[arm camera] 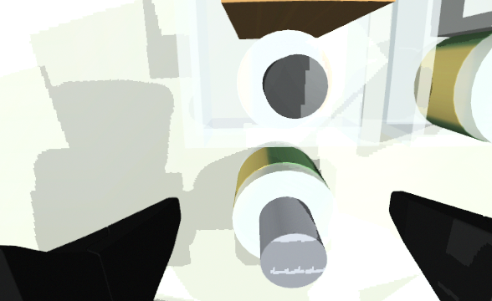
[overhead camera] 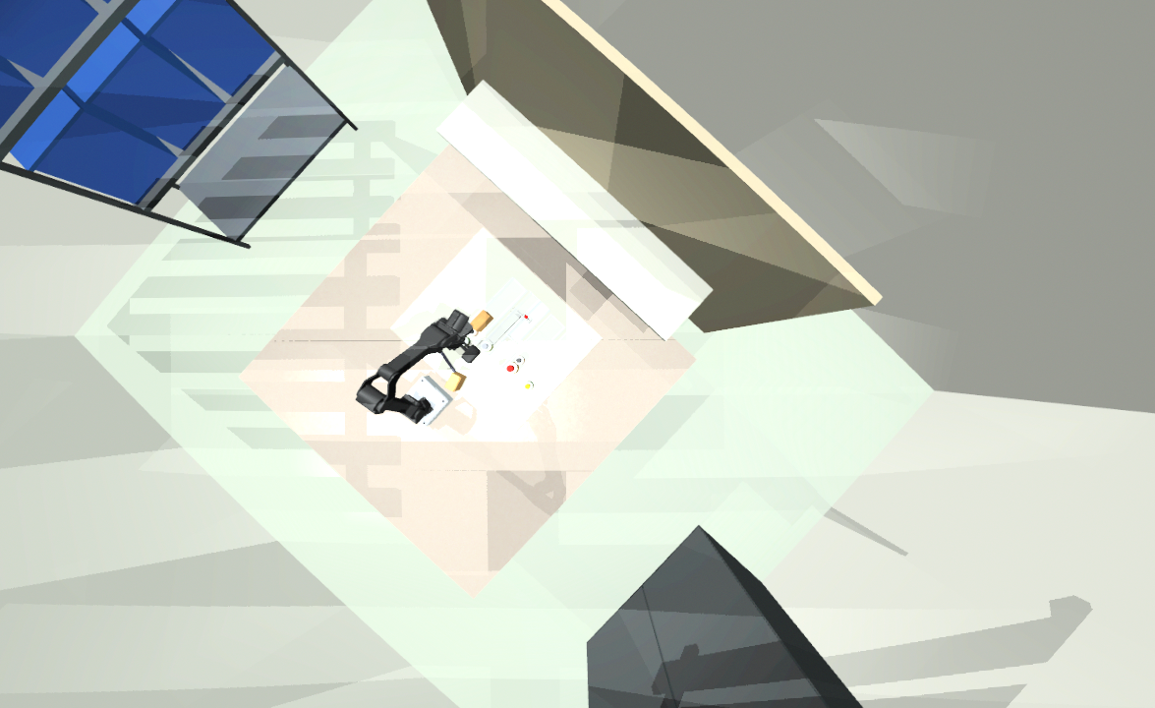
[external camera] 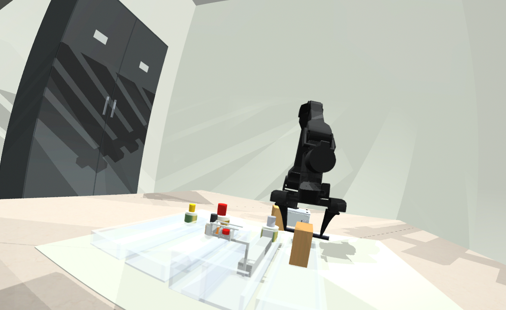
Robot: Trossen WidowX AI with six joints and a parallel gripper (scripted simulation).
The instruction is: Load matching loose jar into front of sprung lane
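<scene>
Right now my gripper tip is 100 mm short of the wooden block, 20 mm to the right of it and 10 mm below it.
</scene>
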